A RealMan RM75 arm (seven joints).
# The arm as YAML. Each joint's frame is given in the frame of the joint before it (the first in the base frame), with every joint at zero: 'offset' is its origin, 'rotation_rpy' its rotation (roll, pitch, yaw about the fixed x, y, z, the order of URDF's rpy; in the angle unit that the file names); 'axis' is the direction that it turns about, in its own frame. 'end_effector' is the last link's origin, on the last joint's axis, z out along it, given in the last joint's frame.
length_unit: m
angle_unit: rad
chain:
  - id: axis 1
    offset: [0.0, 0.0, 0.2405]
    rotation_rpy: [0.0, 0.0, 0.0]
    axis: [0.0, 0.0, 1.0]
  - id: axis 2
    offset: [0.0, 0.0, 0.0]
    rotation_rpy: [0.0, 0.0, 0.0]
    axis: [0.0, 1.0, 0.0]
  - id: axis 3
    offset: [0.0, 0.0, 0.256]
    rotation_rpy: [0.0, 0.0, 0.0]
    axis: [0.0, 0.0, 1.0]
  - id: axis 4
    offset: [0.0, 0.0, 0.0]
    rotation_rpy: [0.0, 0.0, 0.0]
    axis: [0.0, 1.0, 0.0]
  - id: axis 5
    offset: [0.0, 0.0, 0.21]
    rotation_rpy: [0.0, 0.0, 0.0]
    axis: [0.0, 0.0, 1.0]
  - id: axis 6
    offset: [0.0, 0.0, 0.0]
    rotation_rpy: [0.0, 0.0, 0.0]
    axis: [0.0, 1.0, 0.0]
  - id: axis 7
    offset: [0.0, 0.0, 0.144]
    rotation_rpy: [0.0, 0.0, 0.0]
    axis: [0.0, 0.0, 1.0]
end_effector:
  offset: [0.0, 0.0, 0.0]
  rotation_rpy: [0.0, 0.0, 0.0]
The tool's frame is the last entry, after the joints.
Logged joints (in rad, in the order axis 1, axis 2, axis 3, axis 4, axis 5, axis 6, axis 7), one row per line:
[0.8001 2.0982 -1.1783 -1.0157 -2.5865 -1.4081 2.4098]
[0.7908 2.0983 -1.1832 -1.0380 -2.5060 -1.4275 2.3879]
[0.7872 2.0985 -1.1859 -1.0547 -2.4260 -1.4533 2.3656]
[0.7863 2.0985 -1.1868 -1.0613 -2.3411 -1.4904 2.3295]
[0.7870 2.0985 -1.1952 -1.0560 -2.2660 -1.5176 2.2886]
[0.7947 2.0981 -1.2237 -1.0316 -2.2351 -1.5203 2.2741]
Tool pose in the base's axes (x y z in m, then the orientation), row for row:
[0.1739 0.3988 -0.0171 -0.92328 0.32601 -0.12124 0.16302]
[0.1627 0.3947 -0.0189 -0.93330 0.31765 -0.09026 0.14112]
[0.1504 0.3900 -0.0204 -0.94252 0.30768 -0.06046 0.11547]
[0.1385 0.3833 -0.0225 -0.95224 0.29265 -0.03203 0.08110]
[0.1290 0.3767 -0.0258 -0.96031 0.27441 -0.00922 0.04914]
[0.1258 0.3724 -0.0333 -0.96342 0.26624 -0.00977 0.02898]
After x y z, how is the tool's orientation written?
As a quaternion, x y z w.
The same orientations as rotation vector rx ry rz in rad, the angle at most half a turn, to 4 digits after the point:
[-2.6334 0.9299 -0.3458]
[-2.6947 0.9171 -0.2606]
[-2.7613 0.9014 -0.1771]
[-2.8463 0.8747 -0.0957]
[-2.9260 0.8361 -0.0281]
[-2.9721 0.8213 -0.0301]

